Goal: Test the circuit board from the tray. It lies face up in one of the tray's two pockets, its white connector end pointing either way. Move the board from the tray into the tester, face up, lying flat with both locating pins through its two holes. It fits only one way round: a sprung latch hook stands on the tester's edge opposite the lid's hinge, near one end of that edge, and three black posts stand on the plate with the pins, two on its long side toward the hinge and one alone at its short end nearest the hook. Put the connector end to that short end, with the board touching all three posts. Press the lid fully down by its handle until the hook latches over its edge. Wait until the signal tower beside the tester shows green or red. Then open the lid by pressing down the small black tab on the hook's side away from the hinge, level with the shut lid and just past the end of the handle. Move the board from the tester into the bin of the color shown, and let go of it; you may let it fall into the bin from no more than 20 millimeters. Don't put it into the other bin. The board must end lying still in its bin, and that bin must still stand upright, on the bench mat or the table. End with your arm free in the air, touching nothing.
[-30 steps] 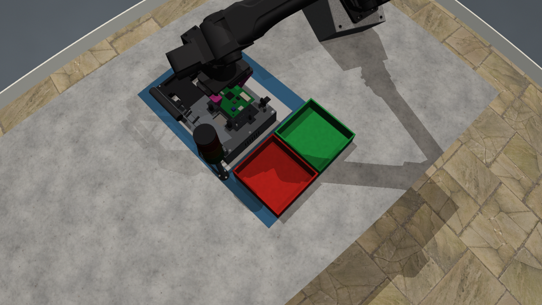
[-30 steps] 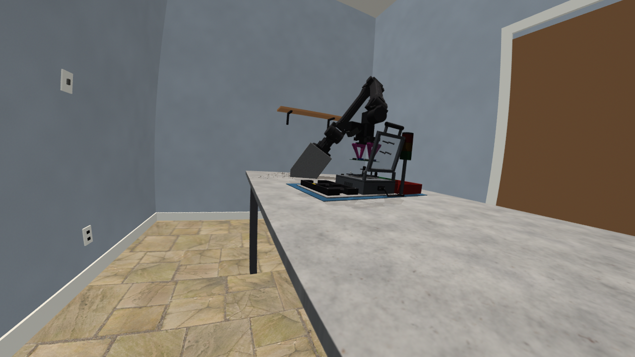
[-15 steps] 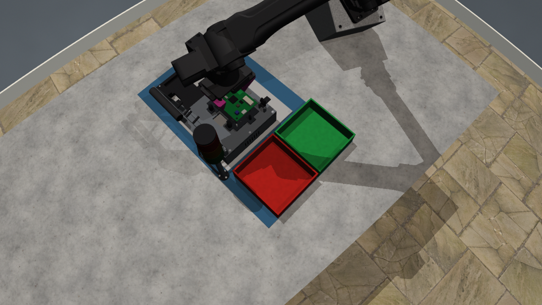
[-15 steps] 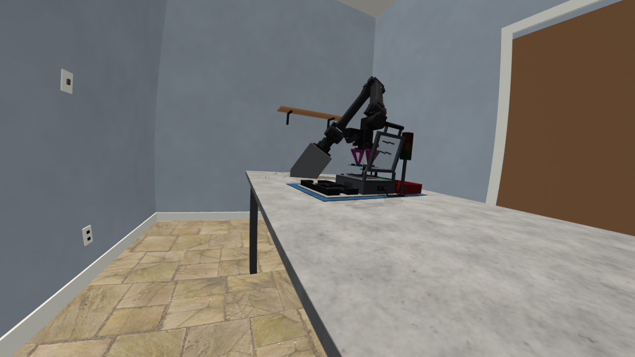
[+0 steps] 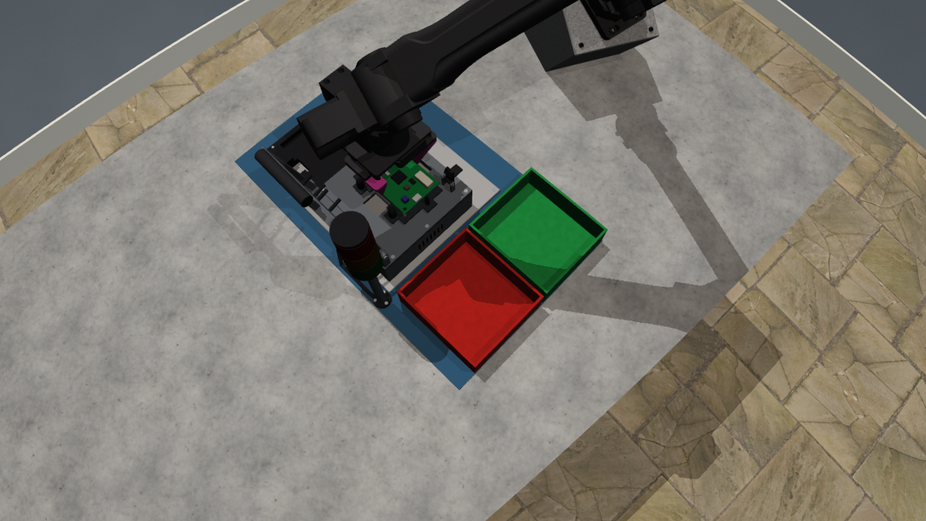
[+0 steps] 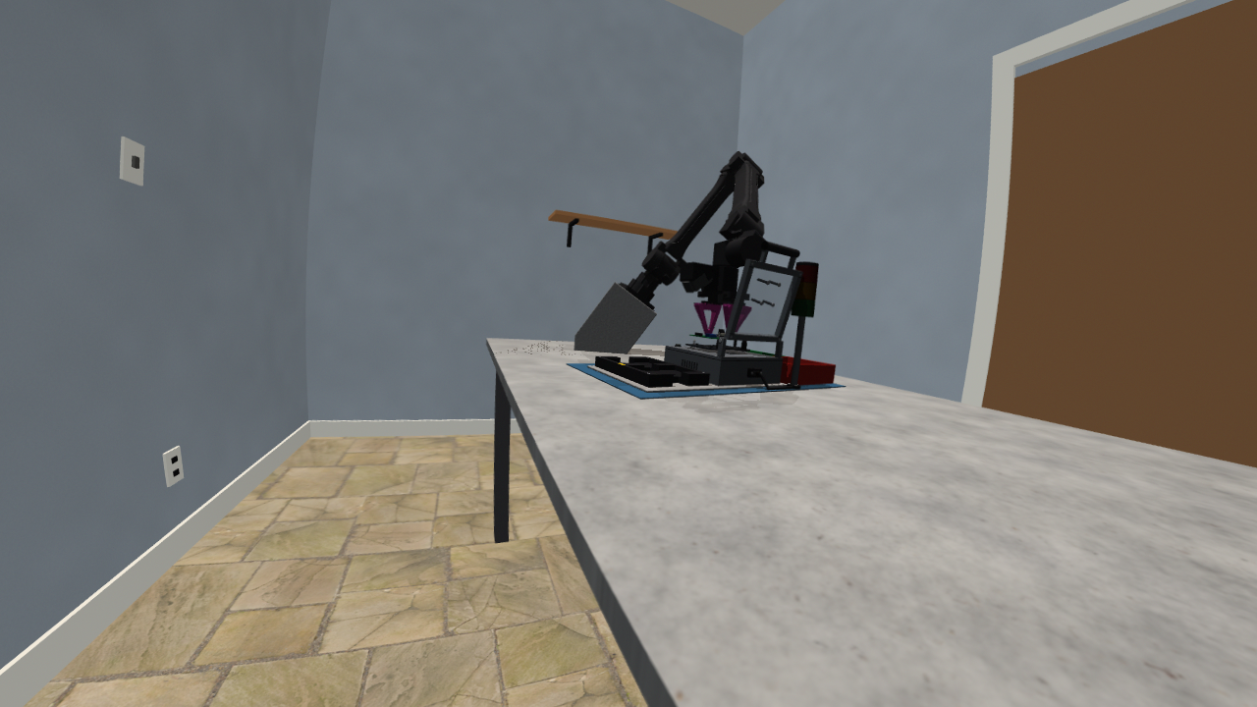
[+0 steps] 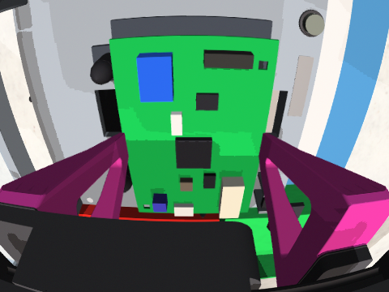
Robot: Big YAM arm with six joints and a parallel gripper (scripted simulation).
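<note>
The green circuit board lies right at my hand. From my hand the other things lie so: clear lid 12 cm ahead, 3 cm to the left, 9 cm above; tester plate 1 cm ahead, 1 cm to the left, 2 cm below; latch hook 7 cm behind, 4 cm to the left, 1 cm below.
</note>
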